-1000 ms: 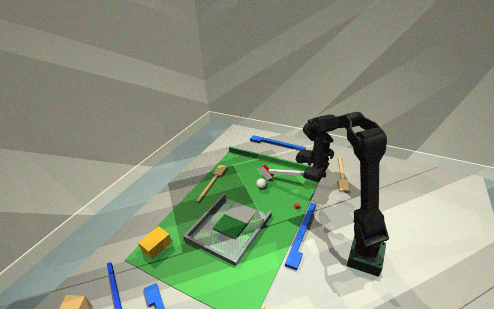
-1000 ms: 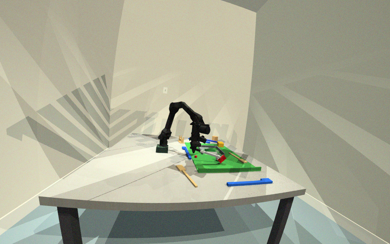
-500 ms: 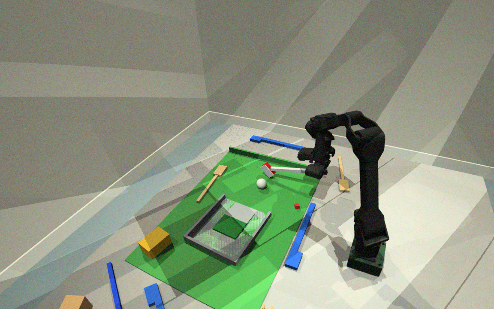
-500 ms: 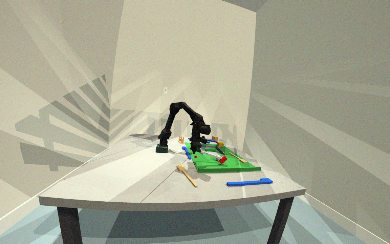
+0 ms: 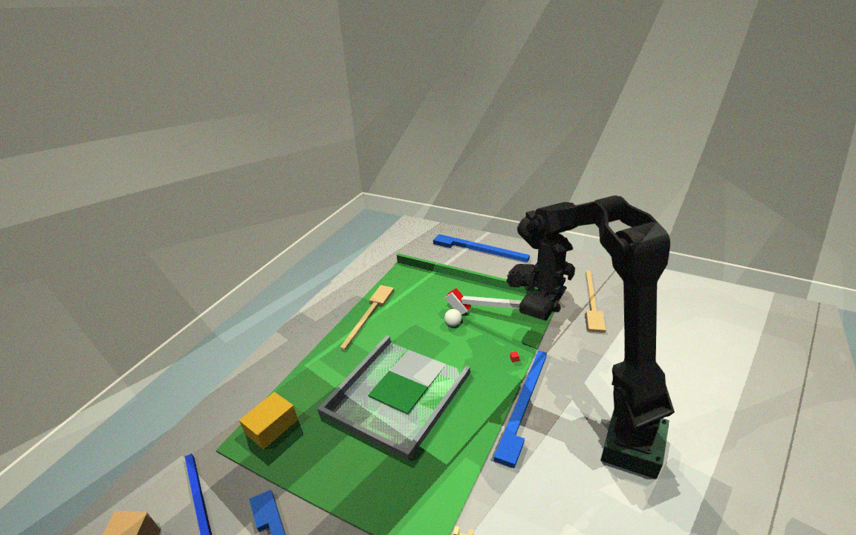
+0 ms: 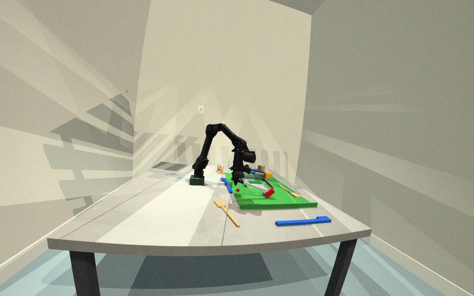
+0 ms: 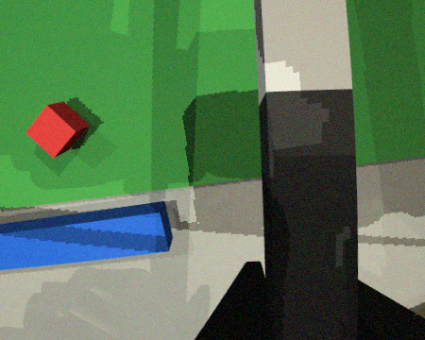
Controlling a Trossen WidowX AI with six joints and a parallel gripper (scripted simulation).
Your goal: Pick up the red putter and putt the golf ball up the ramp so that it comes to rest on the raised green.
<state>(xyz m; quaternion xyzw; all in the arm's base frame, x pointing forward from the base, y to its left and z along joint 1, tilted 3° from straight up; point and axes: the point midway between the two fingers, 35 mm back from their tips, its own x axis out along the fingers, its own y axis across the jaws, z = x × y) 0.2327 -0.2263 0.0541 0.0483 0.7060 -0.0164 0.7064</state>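
The small red cube lies 80 mm to the left of my gripper tip, 60 mm below it and 40 mm ahead of it. Round my gripper tip: grey frame: 300 mm to the left, 240 mm ahead, 70 mm below; white golf ball: 220 mm ahead, 50 mm below, 30 mm to the left; green mat: 250 mm ahead, 190 mm to the left, 70 mm below.
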